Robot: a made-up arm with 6 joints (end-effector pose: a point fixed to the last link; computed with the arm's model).
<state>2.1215 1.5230 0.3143 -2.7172 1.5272 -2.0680</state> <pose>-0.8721 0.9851 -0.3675 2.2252 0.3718 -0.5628</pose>
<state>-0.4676 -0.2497 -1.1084 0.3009 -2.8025 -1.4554</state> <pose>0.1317 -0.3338 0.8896 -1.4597 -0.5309 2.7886</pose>
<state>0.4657 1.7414 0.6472 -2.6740 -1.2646 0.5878</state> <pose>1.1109 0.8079 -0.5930 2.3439 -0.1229 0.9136</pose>
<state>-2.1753 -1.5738 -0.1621 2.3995 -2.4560 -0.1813</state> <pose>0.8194 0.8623 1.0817 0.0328 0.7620 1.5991</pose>
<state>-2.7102 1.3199 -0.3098 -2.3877 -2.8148 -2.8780</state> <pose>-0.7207 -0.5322 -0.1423 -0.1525 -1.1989 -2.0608</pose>
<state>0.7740 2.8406 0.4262 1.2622 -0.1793 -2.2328</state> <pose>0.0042 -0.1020 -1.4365 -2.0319 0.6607 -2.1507</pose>
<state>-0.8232 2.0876 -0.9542 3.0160 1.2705 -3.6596</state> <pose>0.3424 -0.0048 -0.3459 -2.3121 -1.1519 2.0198</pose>
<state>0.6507 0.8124 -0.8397 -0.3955 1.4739 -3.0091</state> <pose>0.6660 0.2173 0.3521 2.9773 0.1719 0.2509</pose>
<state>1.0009 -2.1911 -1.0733 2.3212 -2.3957 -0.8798</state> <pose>-0.5498 -0.5422 0.4167 0.5115 0.4756 -1.5483</pose>
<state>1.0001 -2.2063 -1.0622 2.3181 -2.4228 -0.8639</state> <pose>-0.5553 -0.5507 0.4071 0.5058 0.5235 -1.5499</pose>
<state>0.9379 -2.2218 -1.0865 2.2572 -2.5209 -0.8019</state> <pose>-0.5744 -0.5154 0.3961 0.3890 0.6212 -1.6174</pose>
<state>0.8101 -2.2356 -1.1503 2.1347 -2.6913 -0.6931</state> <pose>-0.5957 -0.4322 0.3841 0.1188 0.7584 -1.8001</pose>
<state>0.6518 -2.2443 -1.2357 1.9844 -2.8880 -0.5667</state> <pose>-0.5972 -0.3294 0.3710 -0.2940 0.8715 -2.1249</pose>
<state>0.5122 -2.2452 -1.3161 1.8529 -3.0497 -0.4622</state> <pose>-0.5775 -0.2449 0.3581 -0.7140 0.8985 -2.4874</pose>
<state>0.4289 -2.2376 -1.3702 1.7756 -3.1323 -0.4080</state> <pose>-0.5549 -0.1979 0.3505 -0.9473 0.8655 -2.6987</pose>
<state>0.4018 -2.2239 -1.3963 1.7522 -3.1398 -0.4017</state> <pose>-0.5407 -0.1808 0.3510 -0.9858 0.8273 -2.7372</pose>
